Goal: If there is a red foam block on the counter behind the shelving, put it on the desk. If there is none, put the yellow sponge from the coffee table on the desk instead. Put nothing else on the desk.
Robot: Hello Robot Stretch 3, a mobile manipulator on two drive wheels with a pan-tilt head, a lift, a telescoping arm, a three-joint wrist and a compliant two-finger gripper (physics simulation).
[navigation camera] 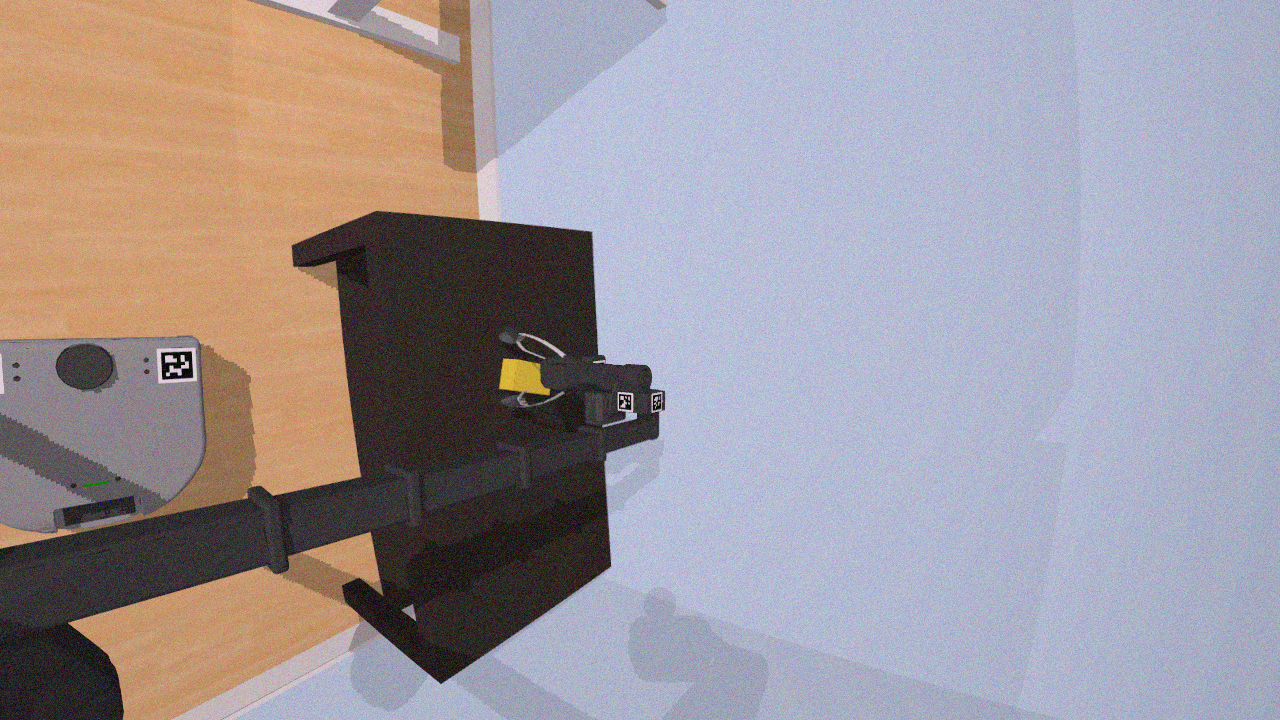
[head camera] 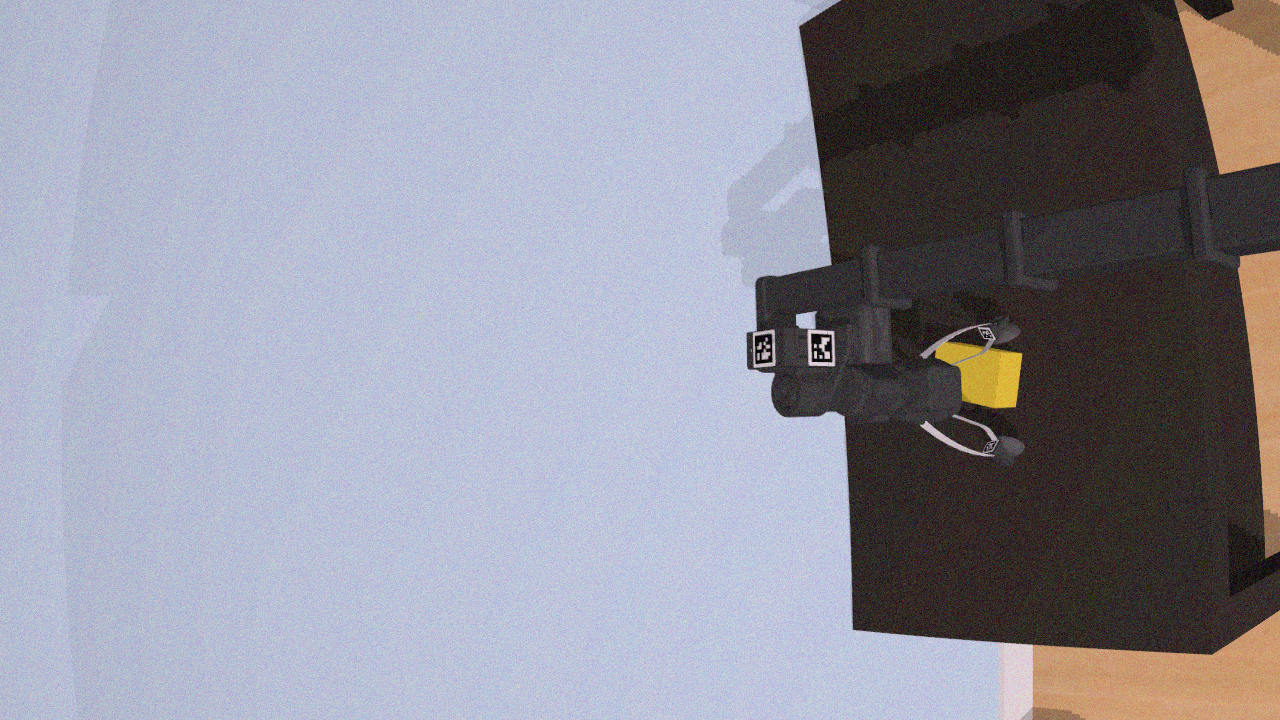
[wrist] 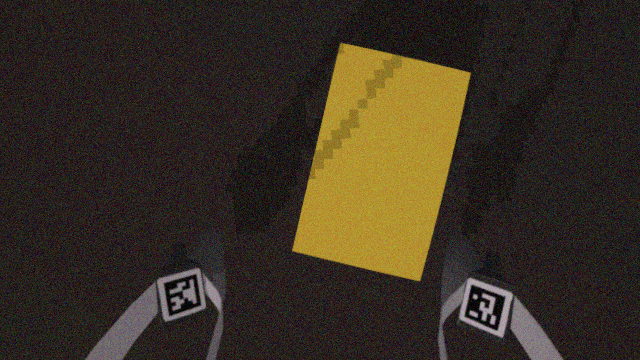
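Where they show: gripper, fingertip midpoint: (navigation camera: 504, 368) (head camera: 1015, 389); robot's base at its link origin: (navigation camera: 86, 364).
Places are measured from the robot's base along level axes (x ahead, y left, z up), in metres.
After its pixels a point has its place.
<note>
The yellow sponge (head camera: 991, 380) {x -0.033, y -0.653, z 0.495 m} (navigation camera: 520, 376) {x -0.037, y -0.657, z 0.496 m} (wrist: 382, 160) lies on the dark coffee table (head camera: 1074, 555) {x 0.164, y -0.561, z 0.451 m} (navigation camera: 447, 295) {x 0.120, y -0.519, z 0.450 m}. My gripper (head camera: 1007, 389) {x -0.021, y -0.640, z 0.465 m} (navigation camera: 511, 368) {x -0.021, y -0.640, z 0.465 m} (wrist: 333, 255) {x -0.021, y -0.640, z 0.465 m} is open and points down over the sponge, one finger on each side, with a gap to each. In the wrist view the sponge is slightly turned and sits nearer the right finger, and most of it is above the fingertips in the picture. The gripper body hides part of it in the head and navigation views. The desk, the counter, the shelving and a red foam block do not show.
My extended arm (head camera: 1100, 228) {x -0.106, y -0.311, z 0.818 m} (navigation camera: 331, 514) {x -0.098, y -0.160, z 0.820 m} crosses above the coffee table. My grey base (navigation camera: 116, 429) {x -0.103, y -0.035, z 0.160 m} stands on the wood floor beside the table in the navigation view. A light grey frame (navigation camera: 402, 31) shows at the top left there. A pale blue surface borders the table's far side.
</note>
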